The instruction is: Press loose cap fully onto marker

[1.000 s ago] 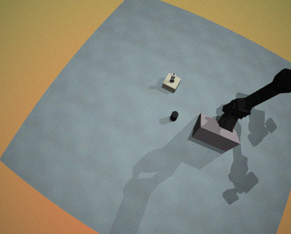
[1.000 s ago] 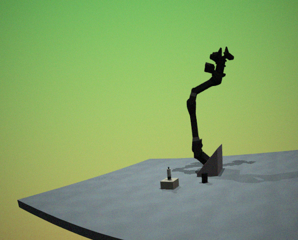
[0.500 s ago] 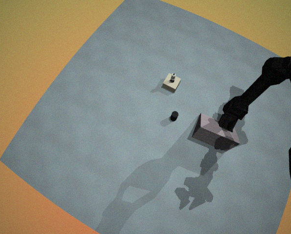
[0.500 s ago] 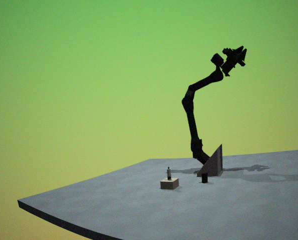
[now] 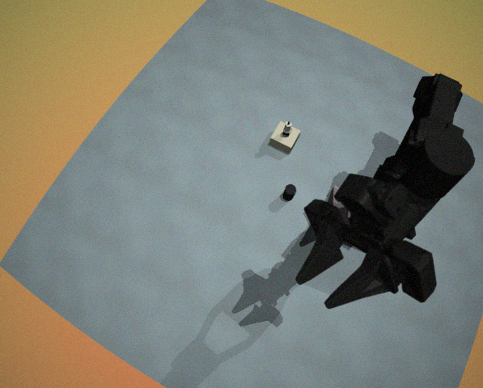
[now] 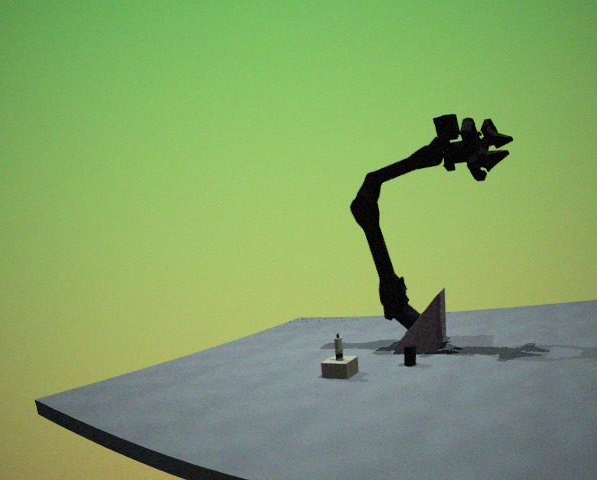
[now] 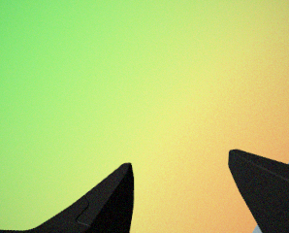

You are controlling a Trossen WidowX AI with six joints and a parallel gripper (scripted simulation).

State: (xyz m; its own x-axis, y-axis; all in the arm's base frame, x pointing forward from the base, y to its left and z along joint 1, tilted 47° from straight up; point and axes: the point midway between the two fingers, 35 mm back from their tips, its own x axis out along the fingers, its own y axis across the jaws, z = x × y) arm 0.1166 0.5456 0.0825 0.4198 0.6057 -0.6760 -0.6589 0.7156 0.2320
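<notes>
Now: gripper tip 480 mm above the marker cap, 300 mm to the left of it and 80 mm short of it. From my gripper tip the other things lie so: holder block (490 mm below, 450 mm to the right, 150 mm ahead).
</notes>
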